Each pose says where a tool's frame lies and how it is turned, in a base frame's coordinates. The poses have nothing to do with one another.
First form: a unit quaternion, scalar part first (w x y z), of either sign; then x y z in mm.
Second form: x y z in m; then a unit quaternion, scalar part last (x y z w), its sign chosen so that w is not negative. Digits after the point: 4 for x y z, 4 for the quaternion.
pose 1, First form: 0.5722 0.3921 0.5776 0.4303 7.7 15.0 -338.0
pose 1, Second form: 0.0077 0.0150 -0.3380 0.3921 0.5776 0.4303 0.5722
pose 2, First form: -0.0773 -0.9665 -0.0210 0.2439 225.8 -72.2 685.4
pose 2, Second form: 0.2258 -0.0722 0.6854 0.9665 0.0210 -0.2439 0.0773
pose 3, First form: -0.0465 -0.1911 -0.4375 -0.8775 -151.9 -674.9 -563.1
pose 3, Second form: -0.1519 -0.6749 -0.5631 0.1911 0.4375 0.8775 0.0465
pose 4, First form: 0.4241 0.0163 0.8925 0.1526 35.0 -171.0 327.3
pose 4, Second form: 0.0350 -0.1710 0.3273 0.0163 0.8925 0.1526 0.4241
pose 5, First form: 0.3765 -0.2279 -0.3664 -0.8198 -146.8 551.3 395.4
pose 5, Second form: -0.1468 0.5513 0.3954 -0.2279 -0.3664 -0.8198 0.3765
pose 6, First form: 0.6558 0.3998 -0.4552 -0.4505 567.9 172.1 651.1
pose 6, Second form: 0.5679 0.1721 0.6511 0.3998 -0.4552 -0.4505 0.6558
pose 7, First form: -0.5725 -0.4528 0.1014 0.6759 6.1 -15.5 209.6
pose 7, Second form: 0.0061 -0.0155 0.2096 0.4528 -0.1014 -0.6759 0.5725
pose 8, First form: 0.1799 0.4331 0.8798 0.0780 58.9 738.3 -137.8
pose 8, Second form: 0.0589 0.7383 -0.1378 0.4331 0.8798 0.0780 0.1799
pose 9, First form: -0.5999 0.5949 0.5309 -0.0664 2.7 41.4 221.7
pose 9, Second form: 0.0027 0.0414 0.2217 -0.5949 -0.5309 0.0664 0.5999
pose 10, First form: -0.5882 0.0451 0.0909 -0.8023 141.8 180.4 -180.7
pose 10, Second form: 0.1418 0.1804 -0.1807 -0.0451 -0.0909 0.8023 0.5882
